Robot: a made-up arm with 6 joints.
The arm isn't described. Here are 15 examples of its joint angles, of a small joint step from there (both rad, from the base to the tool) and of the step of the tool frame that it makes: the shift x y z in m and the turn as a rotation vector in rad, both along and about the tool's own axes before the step.
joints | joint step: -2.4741 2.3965 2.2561 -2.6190 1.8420 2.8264 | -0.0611 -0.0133 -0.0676 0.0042 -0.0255 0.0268
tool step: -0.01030 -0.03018 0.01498 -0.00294 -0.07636 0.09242
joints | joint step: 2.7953 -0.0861 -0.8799 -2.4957 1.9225 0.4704 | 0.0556 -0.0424 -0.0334 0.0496 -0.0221 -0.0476
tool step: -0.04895 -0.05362 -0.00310 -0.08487 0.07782 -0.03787
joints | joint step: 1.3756 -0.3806 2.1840 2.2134 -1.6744 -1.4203 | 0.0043 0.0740 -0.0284 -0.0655 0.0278 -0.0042
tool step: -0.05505 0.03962 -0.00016 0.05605 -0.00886 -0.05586
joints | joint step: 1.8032 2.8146 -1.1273 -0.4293 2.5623 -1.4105 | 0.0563 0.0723 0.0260 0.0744 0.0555 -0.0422
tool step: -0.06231 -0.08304 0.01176 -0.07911 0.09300 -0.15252
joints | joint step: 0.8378 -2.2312 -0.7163 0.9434 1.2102 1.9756 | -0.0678 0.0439 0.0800 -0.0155 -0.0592 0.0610
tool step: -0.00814 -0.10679 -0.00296 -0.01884 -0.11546 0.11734
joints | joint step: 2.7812 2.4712 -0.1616 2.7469 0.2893 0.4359 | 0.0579 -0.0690 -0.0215 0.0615 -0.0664 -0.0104
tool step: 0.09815 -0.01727 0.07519 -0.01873 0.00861 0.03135
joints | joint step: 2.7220 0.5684 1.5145 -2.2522 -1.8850 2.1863 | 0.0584 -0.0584 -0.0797 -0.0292 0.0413 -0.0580
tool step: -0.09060 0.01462 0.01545 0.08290 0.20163 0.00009
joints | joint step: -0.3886 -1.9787 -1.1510 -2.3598 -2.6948 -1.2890 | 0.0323 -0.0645 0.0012 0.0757 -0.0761 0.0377
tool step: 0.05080 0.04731 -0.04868 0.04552 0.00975 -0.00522
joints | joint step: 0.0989 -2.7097 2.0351 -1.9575 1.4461 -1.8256 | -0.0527 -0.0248 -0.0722 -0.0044 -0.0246 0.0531
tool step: -0.00202 0.05507 0.02393 -0.07887 -0.08547 0.11146
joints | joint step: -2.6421 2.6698 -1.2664 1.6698 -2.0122 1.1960 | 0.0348 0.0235 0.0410 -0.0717 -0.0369 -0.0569
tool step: -0.03336 0.00614 -0.03395 -0.06812 0.08912 -0.05490
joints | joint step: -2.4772 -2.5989 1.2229 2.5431 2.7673 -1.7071 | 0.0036 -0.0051 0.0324 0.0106 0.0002 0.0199
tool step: -0.00809 0.00502 0.00430 0.02105 -0.00616 0.02347
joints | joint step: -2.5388 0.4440 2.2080 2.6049 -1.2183 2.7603 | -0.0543 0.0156 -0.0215 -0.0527 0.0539 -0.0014
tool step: 0.03431 -0.02704 -0.00811 0.04146 -0.02106 0.02151
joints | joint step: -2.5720 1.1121 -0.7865 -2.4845 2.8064 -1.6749 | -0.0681 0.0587 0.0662 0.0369 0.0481 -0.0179
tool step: -0.09626 -0.05547 -0.05770 -0.06900 0.07614 0.03701
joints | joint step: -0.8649 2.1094 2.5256 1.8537 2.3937 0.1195 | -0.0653 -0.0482 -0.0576 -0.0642 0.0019 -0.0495
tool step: 0.02288 0.01427 0.04216 0.00675 0.13511 0.06883
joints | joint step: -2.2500 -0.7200 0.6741 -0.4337 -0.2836 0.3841 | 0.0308 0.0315 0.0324 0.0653 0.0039 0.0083
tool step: 0.04834 0.01267 0.04023 -0.05605 -0.04640 0.10106
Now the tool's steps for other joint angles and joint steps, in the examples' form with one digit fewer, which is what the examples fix.
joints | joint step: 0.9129 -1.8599 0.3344 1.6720 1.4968 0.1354 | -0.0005 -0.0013 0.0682 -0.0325 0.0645 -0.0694
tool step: 0.0267 -0.0122 -0.0129 -0.0226 0.0460 0.0464
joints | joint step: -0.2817 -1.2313 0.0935 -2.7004 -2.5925 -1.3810 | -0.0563 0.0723 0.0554 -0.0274 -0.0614 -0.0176
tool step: -0.0908 -0.0081 0.1059 0.1397 0.0248 0.1437
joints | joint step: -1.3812 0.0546 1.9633 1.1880 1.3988 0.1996 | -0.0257 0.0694 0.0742 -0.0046 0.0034 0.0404
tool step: -0.0190 -0.0530 -0.0539 -0.0537 -0.1172 0.1335
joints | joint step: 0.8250 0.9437 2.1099 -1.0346 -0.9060 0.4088 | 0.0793 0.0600 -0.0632 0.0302 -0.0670 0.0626
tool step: -0.0402 -0.0574 0.0599 -0.0024 -0.0784 -0.0471
